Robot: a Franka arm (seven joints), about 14 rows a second.
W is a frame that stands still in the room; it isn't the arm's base.
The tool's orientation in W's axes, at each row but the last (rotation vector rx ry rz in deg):
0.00 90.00 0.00
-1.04 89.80 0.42
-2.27 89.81 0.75
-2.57 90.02 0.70
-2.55 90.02 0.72
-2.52 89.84 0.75
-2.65 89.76 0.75
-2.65 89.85 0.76
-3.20 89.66 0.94
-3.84 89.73 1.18
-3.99 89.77 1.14
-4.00 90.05 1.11
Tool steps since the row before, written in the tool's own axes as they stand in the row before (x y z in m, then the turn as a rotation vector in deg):
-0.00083 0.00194 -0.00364 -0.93 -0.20 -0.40
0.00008 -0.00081 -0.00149 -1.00 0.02 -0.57
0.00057 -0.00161 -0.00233 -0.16 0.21 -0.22
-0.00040 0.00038 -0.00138 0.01 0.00 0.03
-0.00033 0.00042 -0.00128 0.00 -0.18 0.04
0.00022 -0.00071 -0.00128 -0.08 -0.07 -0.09
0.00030 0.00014 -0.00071 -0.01 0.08 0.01
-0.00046 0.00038 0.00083 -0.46 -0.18 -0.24
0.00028 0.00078 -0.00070 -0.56 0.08 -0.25
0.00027 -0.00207 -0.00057 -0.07 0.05 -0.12
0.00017 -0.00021 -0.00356 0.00 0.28 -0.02
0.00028 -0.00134 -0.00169 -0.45 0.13 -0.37
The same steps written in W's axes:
-0.00364 0.00194 0.00083 -0.40 -0.20 0.93
-0.00148 -0.00083 -0.00008 -0.57 0.02 1.00
-0.00227 -0.00170 -0.00055 -0.23 0.21 0.16
-0.00139 0.00034 0.00039 0.03 0.00 -0.01
-0.00129 0.00038 0.00032 0.05 -0.18 0.00
-0.00125 -0.00076 -0.00021 -0.09 -0.07 0.08
-0.00071 0.00011 -0.00031 0.01 0.08 0.01
0.00081 0.00042 0.00045 -0.23 -0.18 0.46
-0.00073 0.00074 -0.00030 -0.26 0.08 0.56
-0.00045 -0.00211 -0.00021 -0.12 0.05 0.07
-0.00354 -0.00042 -0.00017 -0.04 0.28 -0.01
-0.00161 -0.00144 -0.00023 -0.38 0.12 0.45

